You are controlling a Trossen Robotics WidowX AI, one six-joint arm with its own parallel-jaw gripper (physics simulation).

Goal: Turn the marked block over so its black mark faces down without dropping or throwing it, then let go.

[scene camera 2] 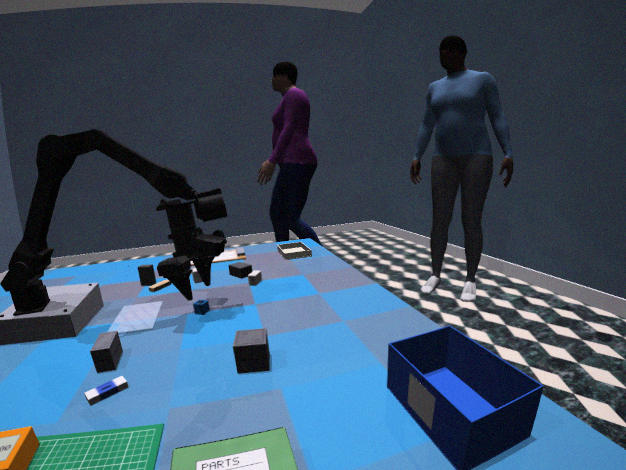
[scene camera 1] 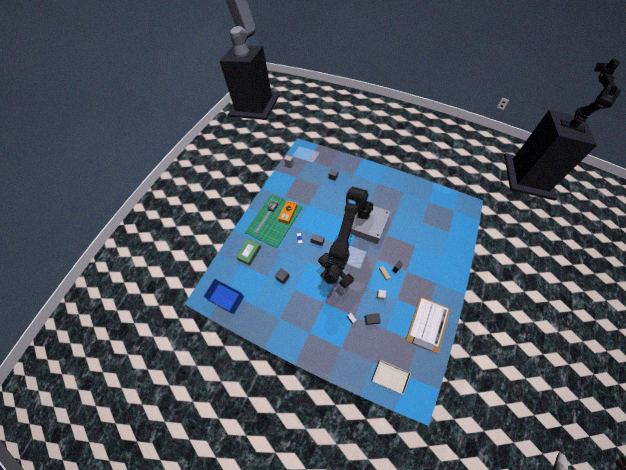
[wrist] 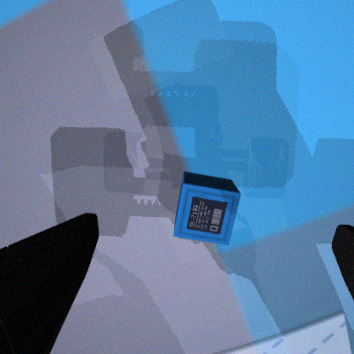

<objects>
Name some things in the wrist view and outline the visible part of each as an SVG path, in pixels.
My gripper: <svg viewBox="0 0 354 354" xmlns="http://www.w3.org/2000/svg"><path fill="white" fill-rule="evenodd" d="M339 224L334 232L331 249L346 287L354 301L354 226ZM95 213L82 213L0 248L0 354L50 353L86 275L98 240L98 222Z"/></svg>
A marked block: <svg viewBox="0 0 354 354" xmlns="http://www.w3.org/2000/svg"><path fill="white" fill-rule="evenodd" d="M183 171L173 236L228 245L240 197L239 190L231 179Z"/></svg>
</objects>
